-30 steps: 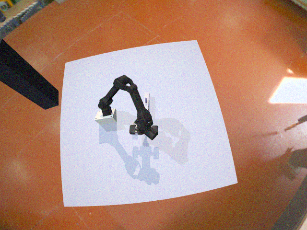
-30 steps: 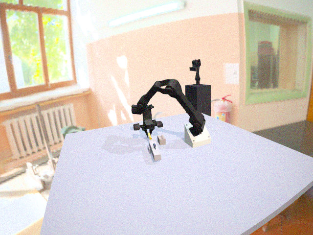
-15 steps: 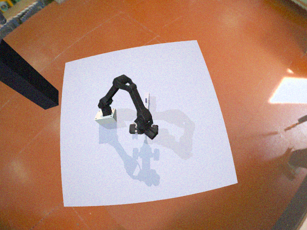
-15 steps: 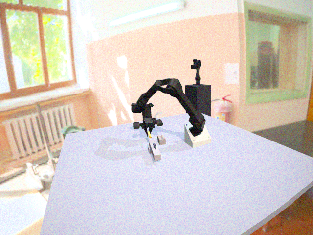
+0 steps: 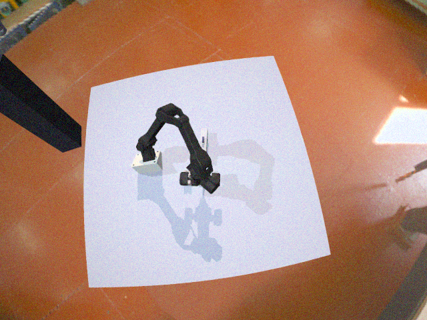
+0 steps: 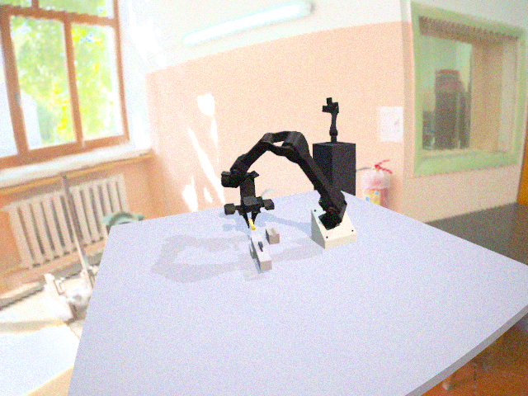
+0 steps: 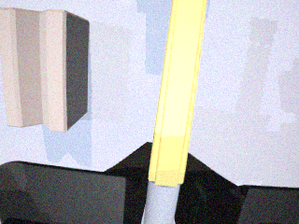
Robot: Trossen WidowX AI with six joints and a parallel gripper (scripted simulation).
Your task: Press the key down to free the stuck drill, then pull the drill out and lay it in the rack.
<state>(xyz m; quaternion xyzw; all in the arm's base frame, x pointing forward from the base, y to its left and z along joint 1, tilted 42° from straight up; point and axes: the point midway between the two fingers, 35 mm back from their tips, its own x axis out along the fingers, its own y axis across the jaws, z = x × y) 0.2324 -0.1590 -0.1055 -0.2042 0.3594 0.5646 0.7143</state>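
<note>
Now: gripper tip 40 mm to the right of the drill, 30 mm below it and 10 mm short of it. The rest, counted from my gripper tip: dark key 220 mm to the left, 60 mm ahead; rack 60 mm to the left, 60 mm behind, 30 mm below.
</note>
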